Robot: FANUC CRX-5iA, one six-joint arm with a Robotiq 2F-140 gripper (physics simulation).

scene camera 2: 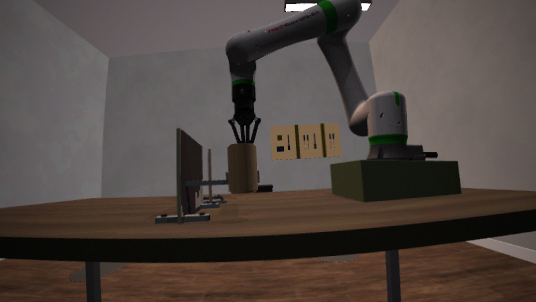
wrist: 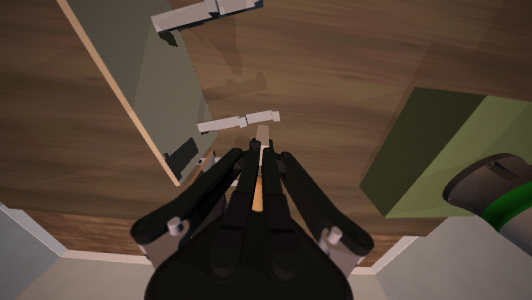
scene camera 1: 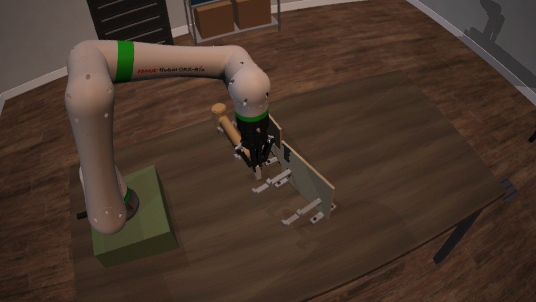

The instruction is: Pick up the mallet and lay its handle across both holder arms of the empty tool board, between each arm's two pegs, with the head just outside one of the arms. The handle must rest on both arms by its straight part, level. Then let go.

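Frame: origin at the arm's base, x ahead, y left, z up, level; millimetres.
Seen in the pictures: gripper, fingertip midpoint: (wrist: 262,133) (scene camera 1: 257,176); arm's base at its link origin: (scene camera 2: 388,162) (wrist: 476,180).
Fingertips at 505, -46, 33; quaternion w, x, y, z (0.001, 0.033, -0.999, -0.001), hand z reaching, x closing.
Observation:
Pixels of each thing's middle, then the offset from my fingertips to it, as dx, dy, dz. Level surfaces: height alone.
- wooden mallet at the middle of its body: (scene camera 2: 242,170) (scene camera 1: 231,133) -31, +262, -38
- empty tool board at the middle of its body: (wrist: 203,78) (scene camera 1: 293,189) (scene camera 2: 223,176) +105, -59, -47
- wooden table at its surface level: dz -142
The wooden mallet (scene camera 1: 218,109) (scene camera 2: 242,167) lies on the arms of the rear board in scene camera 1. Its handle (scene camera 1: 230,131) (wrist: 257,197) runs toward my gripper (scene camera 1: 257,172) (wrist: 262,133). The gripper is shut with nothing between its fingers, pointing down at the handle's free end; the fingers cover that end, so contact cannot be told. In scene camera 2 the fingertips are hidden behind the mallet head. The empty tool board (scene camera 1: 310,175) (wrist: 160,75) stands beside, its near arm (scene camera 1: 272,183) (wrist: 237,121) close to the fingertips and its far arm (scene camera 1: 301,212) (wrist: 205,15) further away.
The mallet's board (scene camera 1: 275,131) (scene camera 2: 192,170) stands upright right beside the gripper. The green base block (scene camera 1: 162,210) (scene camera 2: 395,180) (wrist: 410,150) carries the arm. Both boards stand on the wooden table (scene camera 1: 390,150) (scene camera 2: 300,215).

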